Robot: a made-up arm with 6 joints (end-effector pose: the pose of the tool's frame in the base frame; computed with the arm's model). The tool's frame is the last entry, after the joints.
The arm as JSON. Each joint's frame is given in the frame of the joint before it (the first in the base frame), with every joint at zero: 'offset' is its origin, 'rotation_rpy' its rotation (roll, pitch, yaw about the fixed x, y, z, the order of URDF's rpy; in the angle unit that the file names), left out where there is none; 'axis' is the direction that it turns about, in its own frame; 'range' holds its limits. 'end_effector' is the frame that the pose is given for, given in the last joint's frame.
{
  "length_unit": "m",
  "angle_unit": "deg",
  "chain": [
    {
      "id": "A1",
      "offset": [
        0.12,
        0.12,
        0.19
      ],
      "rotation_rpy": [
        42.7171,
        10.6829,
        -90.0
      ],
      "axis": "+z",
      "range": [
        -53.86,
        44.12
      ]
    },
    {
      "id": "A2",
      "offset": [
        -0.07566,
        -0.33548,
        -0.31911
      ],
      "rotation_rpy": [
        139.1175,
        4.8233,
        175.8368
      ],
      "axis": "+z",
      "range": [
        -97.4,
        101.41
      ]
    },
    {
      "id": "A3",
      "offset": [
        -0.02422,
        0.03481,
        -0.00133
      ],
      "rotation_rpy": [
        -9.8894,
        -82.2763,
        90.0
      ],
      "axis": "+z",
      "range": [
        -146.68,
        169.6
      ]
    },
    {
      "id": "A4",
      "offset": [
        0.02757,
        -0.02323,
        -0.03
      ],
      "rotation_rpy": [
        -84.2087,
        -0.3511,
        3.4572
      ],
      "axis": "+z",
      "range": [
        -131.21,
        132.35
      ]
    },
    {
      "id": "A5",
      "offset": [
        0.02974,
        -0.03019,
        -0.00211
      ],
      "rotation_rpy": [
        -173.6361,
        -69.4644,
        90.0
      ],
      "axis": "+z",
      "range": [
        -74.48,
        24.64
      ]
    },
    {
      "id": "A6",
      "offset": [
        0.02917,
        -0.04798,
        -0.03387
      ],
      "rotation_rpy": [
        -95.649,
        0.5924,
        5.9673
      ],
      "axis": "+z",
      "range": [
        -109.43,
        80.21
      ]
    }
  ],
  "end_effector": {
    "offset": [
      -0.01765,
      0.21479,
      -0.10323
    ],
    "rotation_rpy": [
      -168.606,
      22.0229,
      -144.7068
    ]
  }
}
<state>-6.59 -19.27 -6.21 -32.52 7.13 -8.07</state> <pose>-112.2 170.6 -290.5 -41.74 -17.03 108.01</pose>
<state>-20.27 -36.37 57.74 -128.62 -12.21 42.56</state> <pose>226.8 578.8 41.9 7.99 2.20 -45.05</pose>
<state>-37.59 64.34 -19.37 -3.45 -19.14 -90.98</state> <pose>10.8 503.8 -329.2 -68.38 -20.96 72.68</pose>
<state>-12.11 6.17 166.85 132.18 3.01 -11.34</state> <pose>-160.3 449.3 -68.8 143.26 32.66 -117.03</pose>
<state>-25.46 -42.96 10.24 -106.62 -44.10 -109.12</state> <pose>246.9 372.3 109.0 72.18 -18.66 131.75</pose>
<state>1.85 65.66 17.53 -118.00 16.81 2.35</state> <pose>-138.3 32.8 -225.8 135.69 -30.38 -28.34</pose>
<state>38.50 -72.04 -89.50 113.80 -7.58 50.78</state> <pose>-10.0 18.1 -535.6 -137.23 -45.30 -99.17</pose>
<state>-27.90 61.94 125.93 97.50 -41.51 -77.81</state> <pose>46.2 626.7 -258.7 174.66 55.36 -154.67</pose>
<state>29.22 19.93 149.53 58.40 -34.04 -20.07</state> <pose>-43.7 -16.9 -487.8 -142.58 -8.97 -55.75</pose>
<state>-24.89 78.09 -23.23 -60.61 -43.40 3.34</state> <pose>-105.1 554.4 -175.5 83.66 -69.93 -61.23</pose>
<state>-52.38 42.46 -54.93 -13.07 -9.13 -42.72</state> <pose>191.5 548.3 -338.1 -117.31 -30.91 115.29</pose>
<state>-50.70 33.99 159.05 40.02 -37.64 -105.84</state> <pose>395.8 494.6 -102.8 156.47 31.19 100.86</pose>
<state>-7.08 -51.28 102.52 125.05 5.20 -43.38</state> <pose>-164.0 266.4 -63.9 133.30 -28.94 -55.52</pose>
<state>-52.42 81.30 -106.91 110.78 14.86 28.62</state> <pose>227.0 355.1 165.8 75.30 2.10 83.87</pose>
